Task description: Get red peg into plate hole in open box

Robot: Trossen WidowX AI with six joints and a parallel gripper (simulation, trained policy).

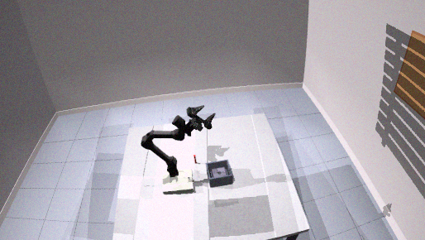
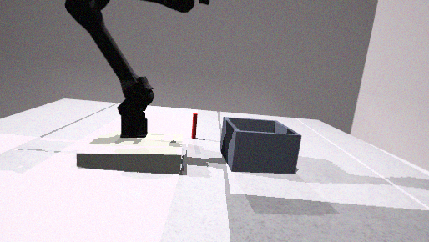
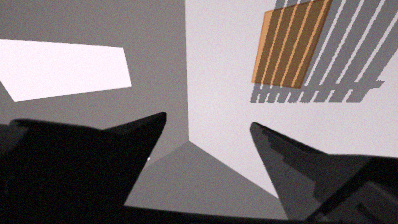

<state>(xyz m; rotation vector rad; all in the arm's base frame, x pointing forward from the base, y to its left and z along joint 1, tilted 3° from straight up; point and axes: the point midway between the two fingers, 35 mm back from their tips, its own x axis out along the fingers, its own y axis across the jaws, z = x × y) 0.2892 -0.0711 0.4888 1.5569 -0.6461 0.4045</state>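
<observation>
Now: gripper tip 100 mm past the red peg, 150 mm to the right of it and 520 mm above it. The rest, counted from my gripper tip: dark box: 20 mm ahead, 60 mm to the right, 530 mm below; plate: 20 mm ahead, 60 mm to the right, 510 mm below.
</observation>
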